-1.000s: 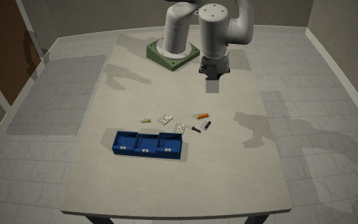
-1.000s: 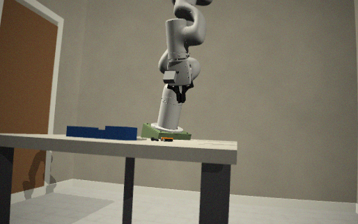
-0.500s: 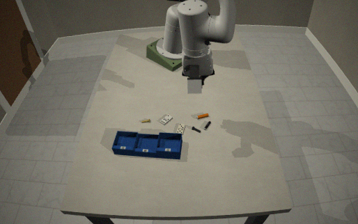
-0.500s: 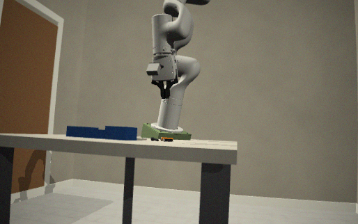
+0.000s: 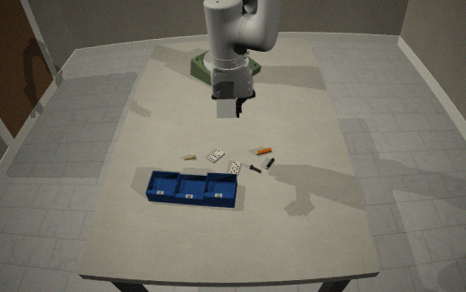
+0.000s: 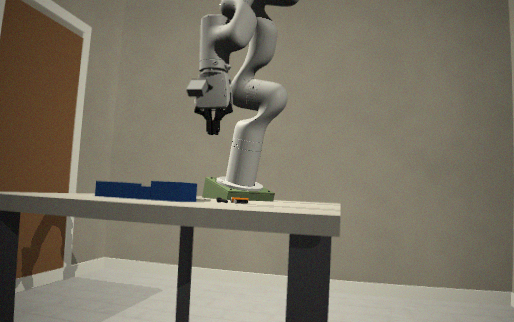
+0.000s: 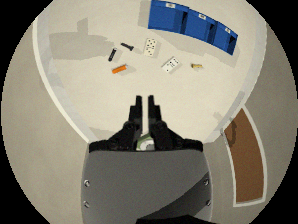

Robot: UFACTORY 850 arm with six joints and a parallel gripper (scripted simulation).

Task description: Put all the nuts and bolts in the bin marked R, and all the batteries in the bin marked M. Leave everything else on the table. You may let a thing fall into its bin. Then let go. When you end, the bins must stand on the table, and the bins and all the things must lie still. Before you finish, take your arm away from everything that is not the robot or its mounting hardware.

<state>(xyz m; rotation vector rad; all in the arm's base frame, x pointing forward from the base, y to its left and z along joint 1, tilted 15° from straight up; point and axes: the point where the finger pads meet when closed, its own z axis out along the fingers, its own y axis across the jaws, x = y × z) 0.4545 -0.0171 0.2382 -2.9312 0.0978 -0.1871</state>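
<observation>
Now: hand 11 cm short of the blue bin, 14 cm to the left of it and 19 cm above it. From my hand the other things lie so: orange battery (3 cm behind, 8 cm to the left, 20 cm below); black bolt (4 cm ahead, 5 cm to the left, 20 cm below); domino (2 cm behind, 7 cm to the right, 20 cm below).
</observation>
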